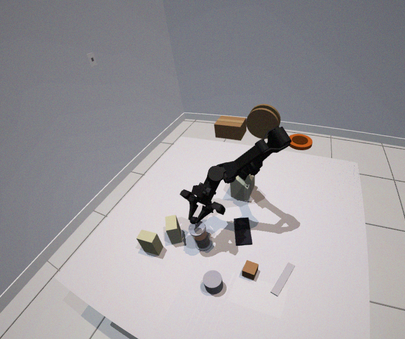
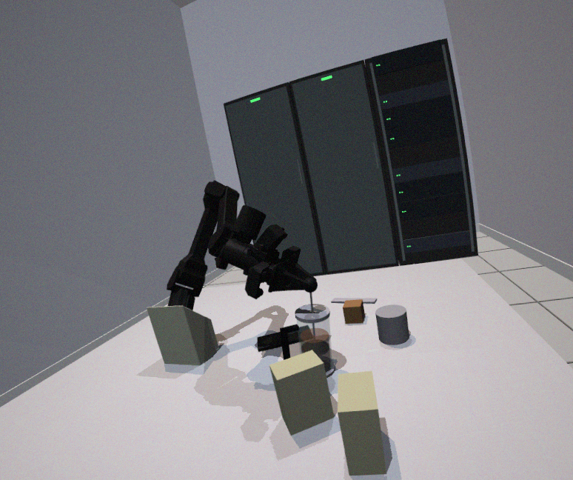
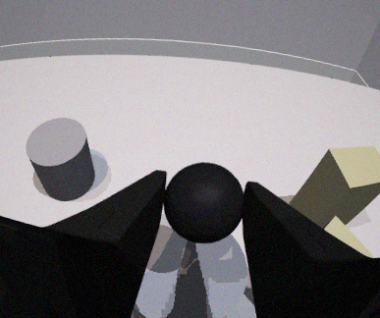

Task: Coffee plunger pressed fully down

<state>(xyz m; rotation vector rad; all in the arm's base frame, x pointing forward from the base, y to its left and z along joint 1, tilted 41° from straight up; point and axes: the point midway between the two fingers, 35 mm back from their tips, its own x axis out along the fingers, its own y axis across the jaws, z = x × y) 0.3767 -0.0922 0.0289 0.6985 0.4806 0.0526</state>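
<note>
Now: gripper tip 10 cm above the glass coffee press, 3 cm past it and 1 cm to the left of it. Round my gripper tip: grey strip (38 cm to the left, 20 cm below, 1 cm ahead); small brown cube (25 cm to the left, 18 cm below, 3 cm ahead); black flat slab (20 cm below, 15 cm to the left, 15 cm behind).
</note>
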